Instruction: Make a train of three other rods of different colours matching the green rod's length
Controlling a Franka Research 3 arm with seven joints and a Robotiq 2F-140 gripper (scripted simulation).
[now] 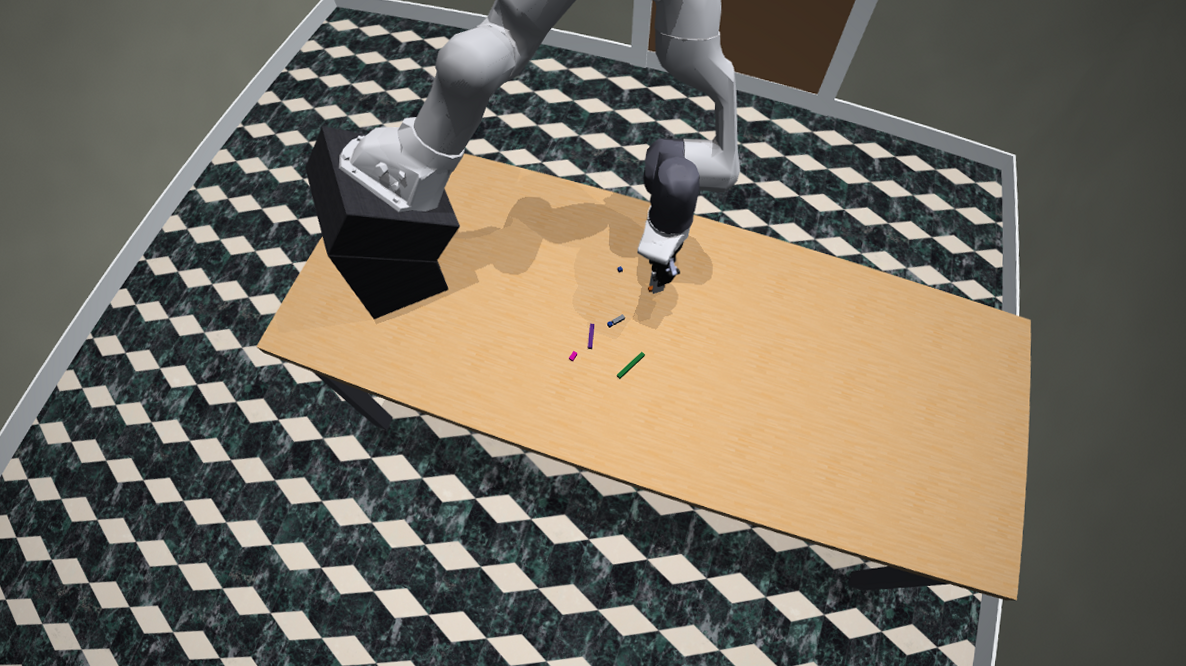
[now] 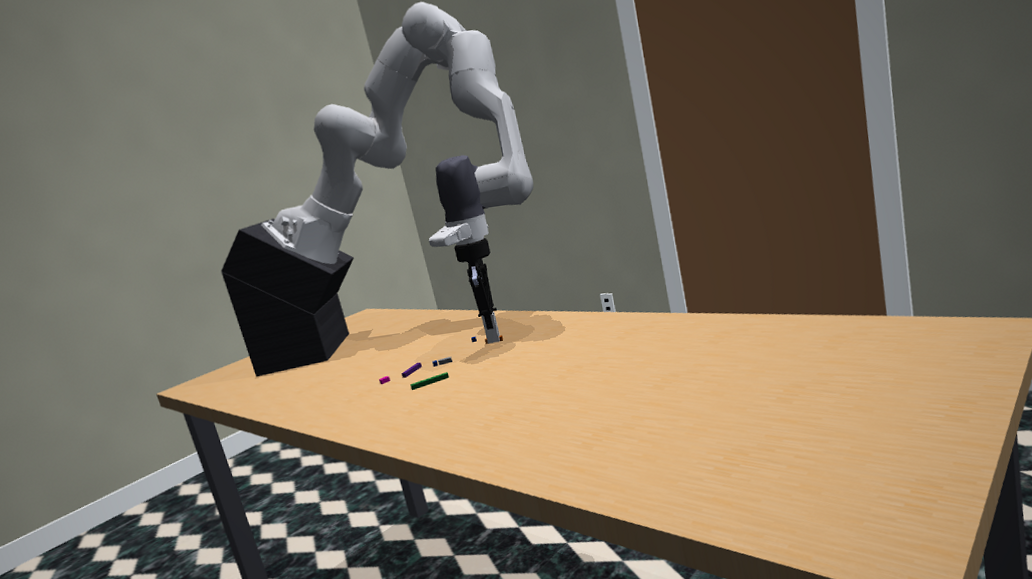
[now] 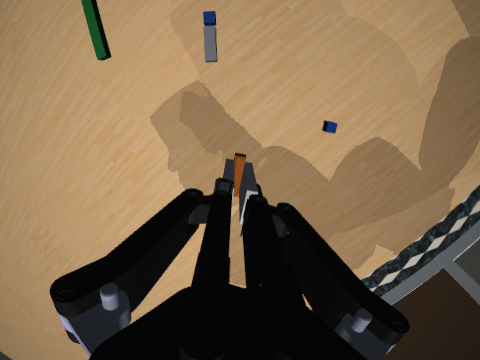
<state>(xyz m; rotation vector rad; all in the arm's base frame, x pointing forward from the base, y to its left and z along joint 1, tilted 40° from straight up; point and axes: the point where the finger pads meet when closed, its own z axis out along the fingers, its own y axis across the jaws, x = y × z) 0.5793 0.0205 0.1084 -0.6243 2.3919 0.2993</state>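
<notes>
The grey rod lies 100 mm to the right of my hand, 60 mm behind it and 40 mm below it. Round my hand: orange rod: 30 mm below; purple rod: 160 mm to the right, 110 mm behind, 40 mm below; green rod: 200 mm to the right, 40 mm below.
</notes>
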